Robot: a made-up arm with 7 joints.
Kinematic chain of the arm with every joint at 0, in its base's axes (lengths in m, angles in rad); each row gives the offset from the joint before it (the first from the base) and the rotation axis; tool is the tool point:
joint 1: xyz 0 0 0.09 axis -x
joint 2: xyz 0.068 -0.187 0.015 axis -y
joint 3: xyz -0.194 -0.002 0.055 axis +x
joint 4: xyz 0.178 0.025 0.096 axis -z
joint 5: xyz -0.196 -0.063 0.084 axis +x
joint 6: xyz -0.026 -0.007 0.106 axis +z
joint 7: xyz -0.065 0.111 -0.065 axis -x
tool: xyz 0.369 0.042 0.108
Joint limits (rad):
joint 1: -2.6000..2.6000
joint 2: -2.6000..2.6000
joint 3: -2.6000..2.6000
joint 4: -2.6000..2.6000
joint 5: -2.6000..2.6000
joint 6: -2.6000..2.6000
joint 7: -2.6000..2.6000
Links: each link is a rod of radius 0.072 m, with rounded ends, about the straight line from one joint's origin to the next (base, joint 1, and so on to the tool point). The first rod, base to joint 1, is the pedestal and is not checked.
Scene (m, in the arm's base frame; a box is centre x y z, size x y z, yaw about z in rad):
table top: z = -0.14
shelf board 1: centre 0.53 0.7 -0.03 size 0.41 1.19 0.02 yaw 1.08
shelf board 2: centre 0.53 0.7 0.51 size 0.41 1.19 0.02 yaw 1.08
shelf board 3: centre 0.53 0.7 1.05 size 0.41 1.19 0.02 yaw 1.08
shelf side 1: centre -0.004 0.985 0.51 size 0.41 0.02 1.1 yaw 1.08
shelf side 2: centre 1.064 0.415 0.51 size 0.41 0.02 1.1 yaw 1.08
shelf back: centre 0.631 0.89 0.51 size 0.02 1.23 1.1 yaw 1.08
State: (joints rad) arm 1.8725 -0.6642 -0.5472 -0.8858 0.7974 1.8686 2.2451
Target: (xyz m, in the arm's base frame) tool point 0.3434 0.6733 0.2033
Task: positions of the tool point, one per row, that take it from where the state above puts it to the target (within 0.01 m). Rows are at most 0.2 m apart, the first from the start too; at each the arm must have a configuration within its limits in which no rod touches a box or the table.
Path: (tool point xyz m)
1: 0.1778 0.6977 0.1617
2: 0.3434 0.6733 0.2033

